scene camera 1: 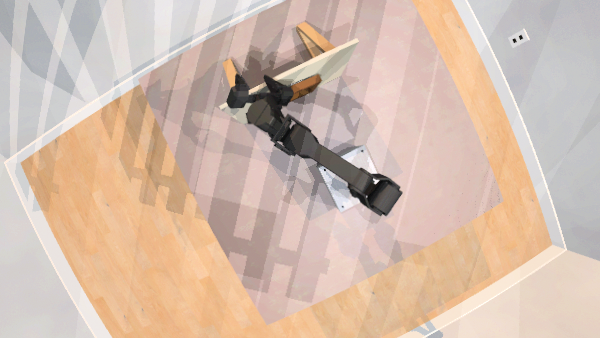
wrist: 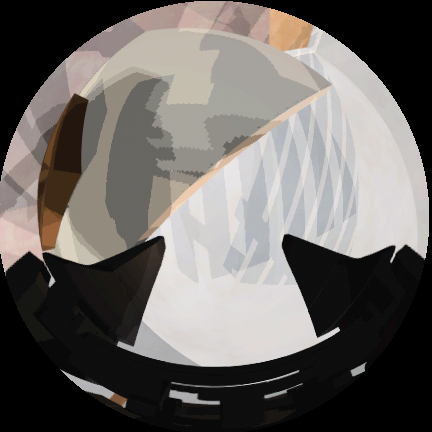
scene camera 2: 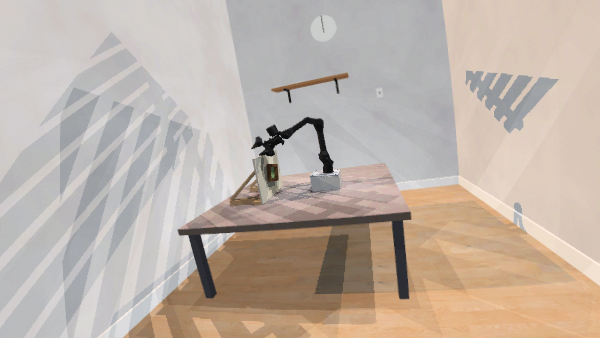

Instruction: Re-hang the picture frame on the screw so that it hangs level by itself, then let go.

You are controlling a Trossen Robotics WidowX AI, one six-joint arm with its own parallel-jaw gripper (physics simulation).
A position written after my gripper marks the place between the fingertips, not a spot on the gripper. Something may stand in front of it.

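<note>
Visible: a wooden stand (scene camera 1: 313, 51), a brown picture frame (wrist: 60, 170) and a cream wall board (scene camera 1: 330, 65), the board also at (wrist: 168, 110). My gripper (scene camera 1: 250, 75), likewise visible at (wrist: 225, 241), is open and touches the board.
</note>
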